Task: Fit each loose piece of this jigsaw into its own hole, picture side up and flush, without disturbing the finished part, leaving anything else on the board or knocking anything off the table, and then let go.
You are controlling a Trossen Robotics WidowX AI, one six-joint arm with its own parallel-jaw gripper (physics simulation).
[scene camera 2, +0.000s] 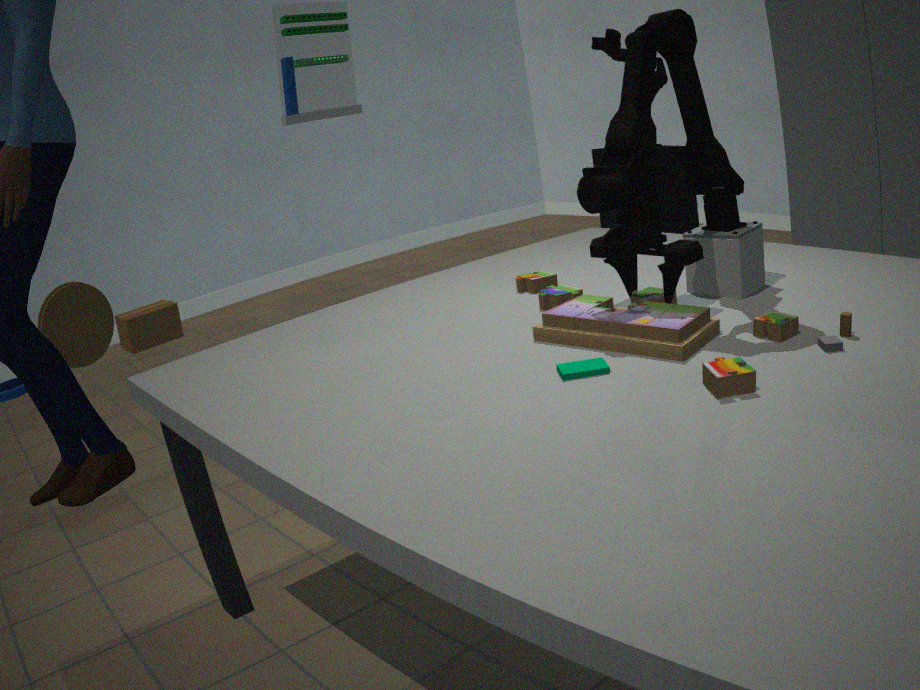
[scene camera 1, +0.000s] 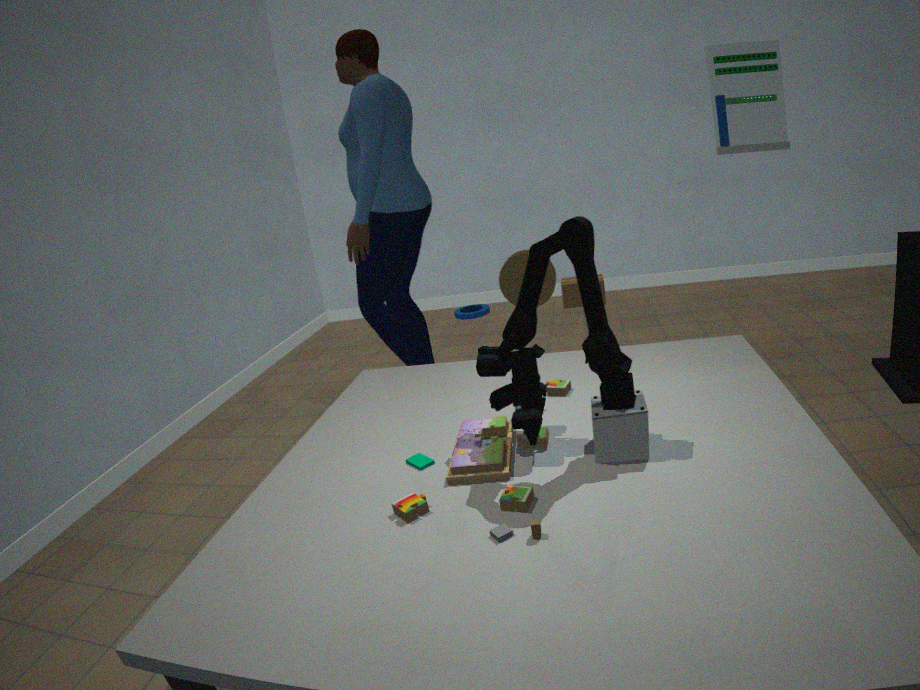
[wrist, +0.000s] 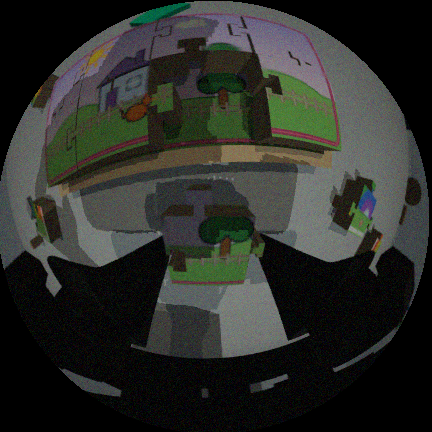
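Note:
The jigsaw board (scene camera 1: pixel 479 479) (scene camera 2: pixel 609 343) (wrist: pixel 240 153) lies on the table with its finished part in place around an open hole (wrist: pixel 235 117) on the side facing the robot base. My gripper (scene camera 1: pixel 529 436) (scene camera 2: pixel 652 295) (wrist: pixel 213 239) is shut on the tree piece (scene camera 1: pixel 538 439) (scene camera 2: pixel 650 292) (wrist: pixel 212 272), which is picture side up with its fence and pink edge away from the board. The piece is low, outside the board's robot-side edge, and apart from the hole. Whether it touches the table is hard to tell. Fingers hide part of it.
Rainbow-coloured pieces (scene camera 1: pixel 410 505) (scene camera 2: pixel 729 377), (scene camera 1: pixel 516 497) (scene camera 2: pixel 775 326), (scene camera 1: pixel 557 386) (scene camera 2: pixel 536 281) and a blue-purple one (scene camera 2: pixel 561 297) (wrist: pixel 357 205) lie around the board. A green tile (scene camera 1: pixel 419 461) (scene camera 2: pixel 583 369), grey block (scene camera 1: pixel 501 534) (scene camera 2: pixel 830 343) and small wooden block (scene camera 1: pixel 535 528) (scene camera 2: pixel 845 324) are nearby.

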